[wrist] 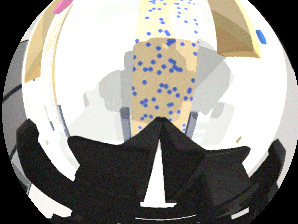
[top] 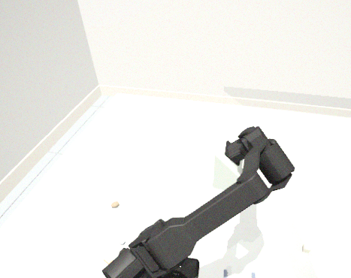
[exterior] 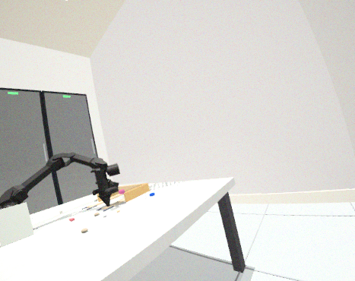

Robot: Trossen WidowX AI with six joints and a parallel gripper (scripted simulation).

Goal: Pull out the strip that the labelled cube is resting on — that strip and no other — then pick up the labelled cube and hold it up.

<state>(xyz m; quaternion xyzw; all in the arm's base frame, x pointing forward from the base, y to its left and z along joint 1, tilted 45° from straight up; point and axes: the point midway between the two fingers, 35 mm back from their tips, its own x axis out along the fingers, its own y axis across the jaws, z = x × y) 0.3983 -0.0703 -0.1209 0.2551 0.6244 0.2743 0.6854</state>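
Now: the labelled cube 200 mm ahead of my gripper tip, 10 mm to the left of it and 20 mm above it. The rest, counted from my gripper tip: blue block: 180 mm ahead, 160 mm to the right.
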